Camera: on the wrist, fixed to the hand. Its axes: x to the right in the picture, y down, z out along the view.
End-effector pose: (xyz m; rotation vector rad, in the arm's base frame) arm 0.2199 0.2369 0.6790 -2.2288 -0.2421 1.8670
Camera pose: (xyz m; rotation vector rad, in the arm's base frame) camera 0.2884 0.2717 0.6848 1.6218 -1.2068 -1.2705
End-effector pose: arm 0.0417 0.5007 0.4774 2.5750 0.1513 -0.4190
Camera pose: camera 0.0676 0.5661 0.5088 1.9176 -1.6179 0.3135
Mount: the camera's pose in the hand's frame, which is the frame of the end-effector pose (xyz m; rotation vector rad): 0.0160 -0.0362 -0.0661 -0.0231 0.1068 1.5469
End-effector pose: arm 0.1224 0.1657 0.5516 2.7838 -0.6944 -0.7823
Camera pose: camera 0.1835 0.1921 0.5904 1.3935 -2.1917 -0.2329
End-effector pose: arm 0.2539 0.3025 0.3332 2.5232 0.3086 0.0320
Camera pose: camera 0.2557 0.3719 0.3667 2.1016 -1.5742 0.7288
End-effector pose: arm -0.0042 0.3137 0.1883 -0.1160 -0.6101 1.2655
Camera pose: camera 0.0618 0.3330 0.1536 -0.7749 -0.3801 2.7044
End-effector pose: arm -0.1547 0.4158 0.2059 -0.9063 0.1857 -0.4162
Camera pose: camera -0.1718 0.3415 0.1948 -0.5396 0.8960 0.9774
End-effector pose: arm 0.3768 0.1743 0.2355 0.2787 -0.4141 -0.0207
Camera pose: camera 0.4192 0.1557 0.1739 -0.1202 -0.4344 1.4948
